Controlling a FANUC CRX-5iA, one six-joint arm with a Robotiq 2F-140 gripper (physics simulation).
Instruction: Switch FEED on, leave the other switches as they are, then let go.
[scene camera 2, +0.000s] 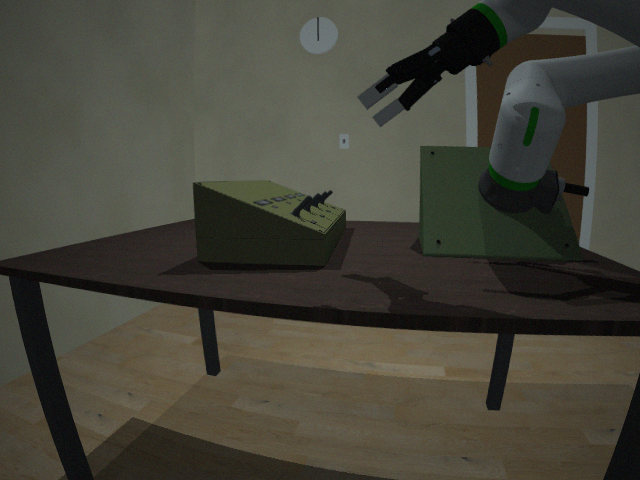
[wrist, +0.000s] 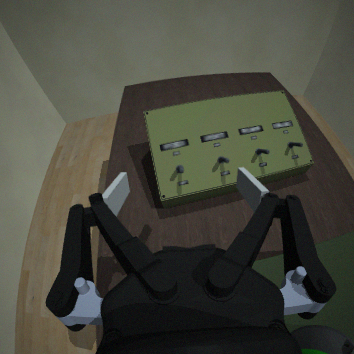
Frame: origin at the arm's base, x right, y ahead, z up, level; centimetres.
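Seen in the pictures: gripper, between the fingertips: (scene camera 2: 369, 113) (wrist: 182, 179); arm's base, origin of its link: (scene camera 2: 508, 189).
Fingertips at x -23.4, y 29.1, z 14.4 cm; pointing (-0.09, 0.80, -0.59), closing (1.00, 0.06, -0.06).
Observation:
Pixels of each thing's middle, then the offset from my fingertips to it. Level surfaces: height alone.
- yellow-green switch box, middle of its body: (scene camera 2: 284, 218) (wrist: 229, 144) dx +13.6, dy +25.9, dz -22.5 cm
- leftmost lever, middle of its body: (scene camera 2: 302, 204) (wrist: 180, 168) dx -1.9, dy +13.4, dz -17.6 cm
- second lever, middle of its body: (scene camera 2: 313, 201) (wrist: 224, 159) dx +9.8, dy +16.2, dz -17.6 cm
- third lever, middle of its body: (wrist: 263, 150) dx +21.4, dy +19.1, dz -17.6 cm
- rightmost lever, middle of its body: (wrist: 295, 143) dx +33.1, dy +21.9, dz -17.6 cm
- dark brown table, height of its surface: dz -28.5 cm
A yellow-green switch box (scene camera 2: 258, 227) (wrist: 215, 117) with a sloped face stands on the table. Its face carries a row of dark lever switches, which in the wrist view are a leftmost lever (wrist: 180, 170), a second lever (wrist: 223, 160), a third lever (wrist: 261, 151) and a rightmost lever (wrist: 295, 144). A label plate sits above each lever; the lettering is too small to read, so I cannot tell which one is FEED. My gripper (scene camera 2: 376, 109) (wrist: 182, 179) is open, with nothing between its fingers. It hangs above and to the right of the box in the scene view, apart from the levers.
The dark brown table (scene camera 2: 129, 253) (wrist: 200, 84) bears the box. A green slanted block (scene camera 2: 449, 206) stands at the right of the table, with the grey arm's base (scene camera 2: 511, 193) on it. A wall with a round clock (scene camera 2: 318, 43) and a brown door (scene camera 2: 563, 118) is behind.

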